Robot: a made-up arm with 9 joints. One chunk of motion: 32 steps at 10 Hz.
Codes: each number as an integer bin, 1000 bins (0 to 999) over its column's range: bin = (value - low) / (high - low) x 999, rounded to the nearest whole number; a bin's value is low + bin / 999 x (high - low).
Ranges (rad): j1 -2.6..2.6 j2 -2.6..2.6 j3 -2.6..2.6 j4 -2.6..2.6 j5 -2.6..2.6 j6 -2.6..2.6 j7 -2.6..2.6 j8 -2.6..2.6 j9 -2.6..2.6
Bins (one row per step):
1: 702 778 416 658 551 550 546 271 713
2: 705 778 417 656 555 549 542 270 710
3: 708 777 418 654 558 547 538 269 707
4: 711 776 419 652 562 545 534 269 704
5: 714 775 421 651 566 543 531 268 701
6: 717 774 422 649 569 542 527 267 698
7: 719 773 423 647 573 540 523 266 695
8: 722 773 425 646 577 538 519 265 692
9: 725 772 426 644 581 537 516 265 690
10: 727 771 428 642 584 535 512 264 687
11: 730 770 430 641 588 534 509 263 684
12: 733 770 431 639 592 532 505 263 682
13: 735 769 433 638 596 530 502 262 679
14: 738 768 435 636 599 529 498 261 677
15: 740 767 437 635 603 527 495 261 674
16: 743 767 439 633 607 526 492 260 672
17: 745 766 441 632 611 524 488 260 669
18: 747 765 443 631 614 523 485 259 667
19: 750 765 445 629 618 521 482 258 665
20: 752 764 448 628 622 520 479 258 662
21: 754 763 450 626 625 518 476 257 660
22: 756 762 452 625 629 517 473 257 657
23: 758 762 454 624 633 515 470 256 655
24: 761 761 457 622 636 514 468 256 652
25: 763 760 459 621 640 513 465 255 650
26: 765 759 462 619 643 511 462 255 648
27: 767 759 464 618 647 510 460 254 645
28: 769 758 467 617 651 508 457 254 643
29: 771 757 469 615 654 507 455 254 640
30: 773 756 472 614 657 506 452 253 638
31: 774 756 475 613 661 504 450 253 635
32: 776 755 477 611 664 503 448 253 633
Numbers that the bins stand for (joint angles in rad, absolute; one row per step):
1: 1.0541 1.4496 -0.4346 0.8250 0.2681 0.2629 0.2420 -1.1894 1.1113
2: 1.0697 1.4496 -0.4294 0.8146 0.2889 0.2577 0.2212 -1.1946 1.0957
3: 1.0853 1.4444 -0.4242 0.8042 0.3045 0.2472 0.2004 -1.1998 1.0801
4: 1.1009 1.4392 -0.4190 0.7938 0.3253 0.2368 0.1796 -1.1998 1.0645
5: 1.1165 1.4340 -0.4086 0.7886 0.3461 0.2264 0.1640 -1.2050 1.0488
6: 1.1321 1.4288 -0.4034 0.7782 0.3618 0.2212 0.1431 -1.2102 1.0332
7: 1.1425 1.4236 -0.3982 0.7678 0.3826 0.2108 0.1223 -1.2154 1.0176
8: 1.1582 1.4236 -0.3878 0.7626 0.4034 0.2004 0.1015 -1.2206 1.0020
9: 1.1738 1.4184 -0.3826 0.7522 0.4242 0.1952 0.0859 -1.2206 0.9916
10: 1.1842 1.4132 -0.3722 0.7417 0.4398 0.1848 0.0651 -1.2258 0.9760
11: 1.1998 1.4080 -0.3618 0.7365 0.4607 0.1796 0.0494 -1.2310 0.9604
12: 1.2154 1.4080 -0.3566 0.7261 0.4815 0.1692 0.0286 -1.2310 0.9499
13: 1.2258 1.4028 -0.3461 0.7209 0.5023 0.1588 0.0130 -1.2362 0.9343
14: 1.2414 1.3976 -0.3357 0.7105 0.5179 0.1536 -0.0078 -1.2414 0.9239
15: 1.2519 1.3924 -0.3253 0.7053 0.5387 0.1431 -0.0234 -1.2414 0.9083
16: 1.2675 1.3924 -0.3149 0.6949 0.5596 0.1379 -0.0390 -1.2466 0.8979
17: 1.2779 1.3872 -0.3045 0.6897 0.5804 0.1275 -0.0599 -1.2466 0.8823
18: 1.2883 1.3820 -0.2941 0.6845 0.5960 0.1223 -0.0755 -1.2519 0.8719
19: 1.3039 1.3820 -0.2837 0.6741 0.6168 0.1119 -0.0911 -1.2571 0.8615
20: 1.3143 1.3768 -0.2681 0.6689 0.6376 0.1067 -0.1067 -1.2571 0.8458
21: 1.3247 1.3716 -0.2577 0.6585 0.6533 0.0963 -0.1223 -1.2623 0.8354
22: 1.3351 1.3664 -0.2472 0.6533 0.6741 0.0911 -0.1379 -1.2623 0.8198
23: 1.3455 1.3664 -0.2368 0.6480 0.6949 0.0807 -0.1536 -1.2675 0.8094
24: 1.3612 1.3612 -0.2212 0.6376 0.7105 0.0755 -0.1640 -1.2675 0.7938
25: 1.3716 1.3560 -0.2108 0.6324 0.7313 0.0703 -0.1796 -1.2727 0.7834
26: 1.3820 1.3508 -0.1952 0.6220 0.7469 0.0599 -0.1952 -1.2727 0.7730
27: 1.3924 1.3508 -0.1848 0.6168 0.7678 0.0547 -0.2056 -1.2779 0.7574
28: 1.4028 1.3455 -0.1692 0.6116 0.7886 0.0442 -0.2212 -1.2779 0.7469
29: 1.4132 1.3403 -0.1588 0.6012 0.8042 0.0390 -0.2316 -1.2779 0.7313
30: 1.4236 1.3351 -0.1431 0.5960 0.8198 0.0338 -0.2472 -1.2831 0.7209
31: 1.4288 1.3351 -0.1275 0.5908 0.8406 0.0234 -0.2577 -1.2831 0.7053
32: 1.4392 1.3299 -0.1171 0.5804 0.8563 0.0182 -0.2681 -1.2831 0.6949

